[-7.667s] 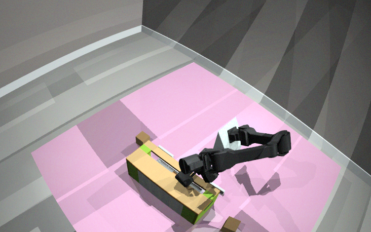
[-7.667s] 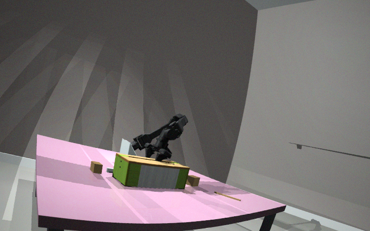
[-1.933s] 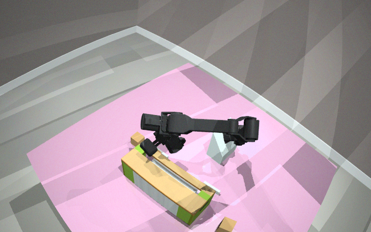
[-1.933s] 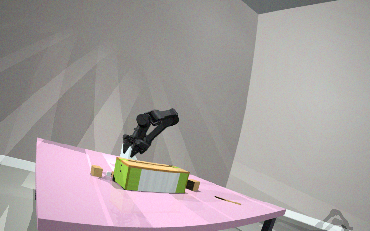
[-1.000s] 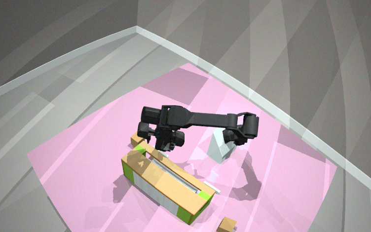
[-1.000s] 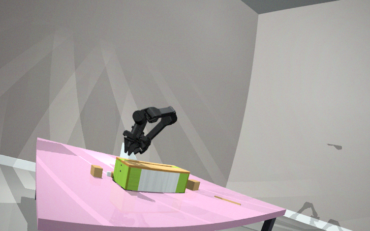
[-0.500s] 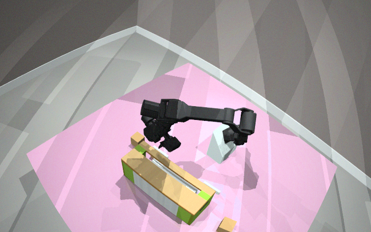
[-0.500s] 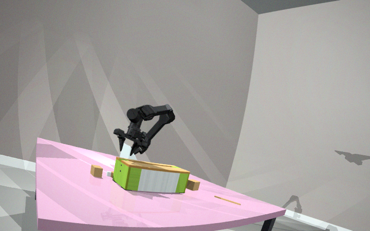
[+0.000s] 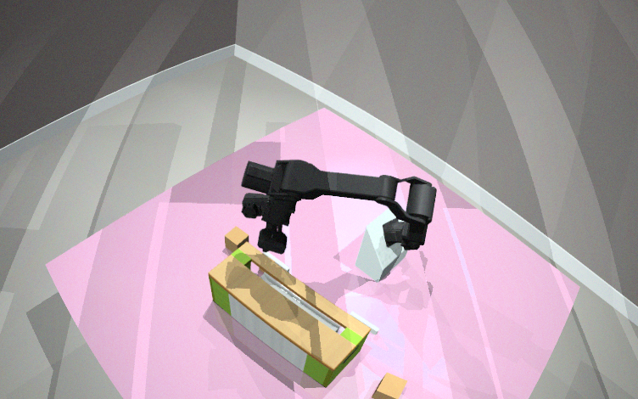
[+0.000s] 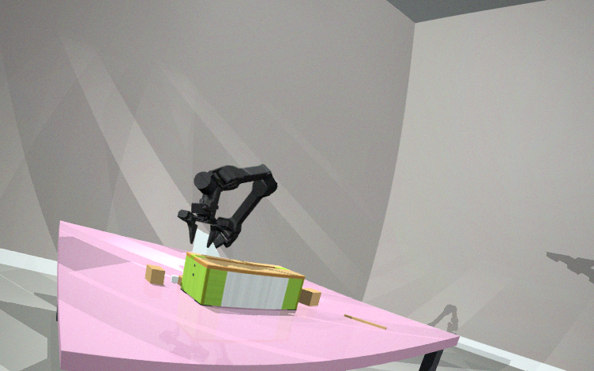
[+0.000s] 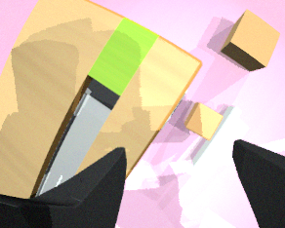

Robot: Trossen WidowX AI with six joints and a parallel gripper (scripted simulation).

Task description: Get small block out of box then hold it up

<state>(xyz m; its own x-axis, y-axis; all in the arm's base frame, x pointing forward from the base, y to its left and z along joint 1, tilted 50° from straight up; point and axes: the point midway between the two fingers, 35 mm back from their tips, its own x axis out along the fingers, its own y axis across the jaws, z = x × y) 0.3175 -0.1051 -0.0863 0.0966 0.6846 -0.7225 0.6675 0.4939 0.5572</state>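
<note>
My gripper tip is now 20 mm past the tan block, 20 mm to the left of it and 140 mm above it. Also, from my gripper tip: thin stick: 210 mm ahead, 570 mm to the left, 150 mm below; box: 20 mm ahead, 150 mm to the left, 90 mm below.
</note>
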